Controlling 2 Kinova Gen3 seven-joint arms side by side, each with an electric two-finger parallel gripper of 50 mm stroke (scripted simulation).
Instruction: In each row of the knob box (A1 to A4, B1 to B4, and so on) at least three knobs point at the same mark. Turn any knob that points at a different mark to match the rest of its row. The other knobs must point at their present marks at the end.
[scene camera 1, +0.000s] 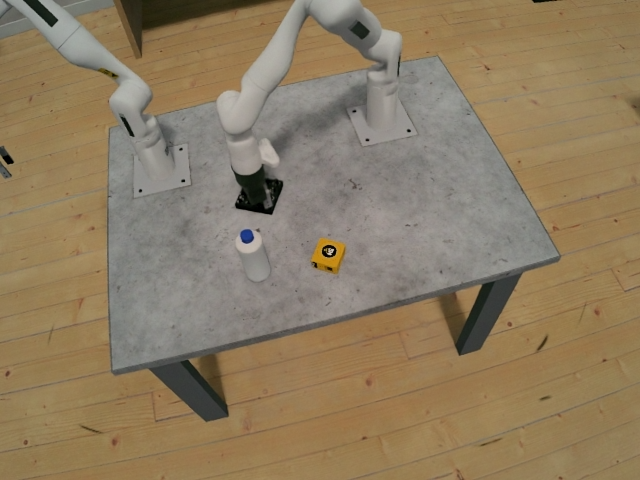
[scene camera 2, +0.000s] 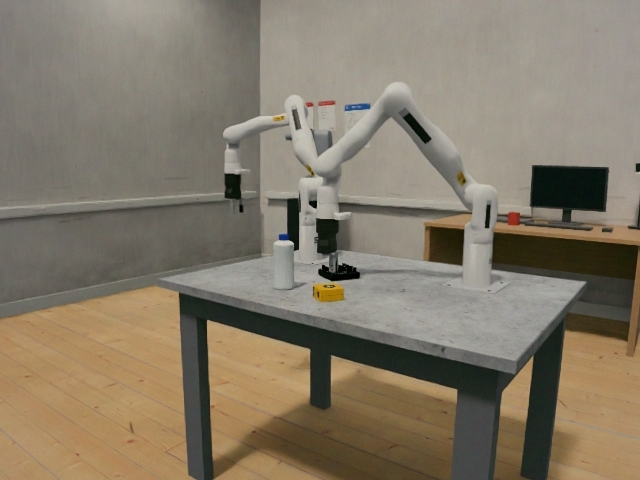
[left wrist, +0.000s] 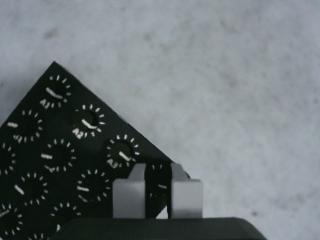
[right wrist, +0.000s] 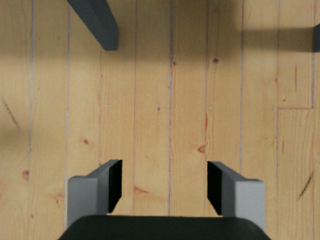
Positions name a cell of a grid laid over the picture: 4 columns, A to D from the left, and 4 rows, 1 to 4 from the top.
Labels:
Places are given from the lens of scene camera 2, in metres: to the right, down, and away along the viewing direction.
left gripper (scene camera 2: C3): 0.05, 0.11, 1.72
white bottle (scene camera 2: B3): -0.11, 0.03, 1.56

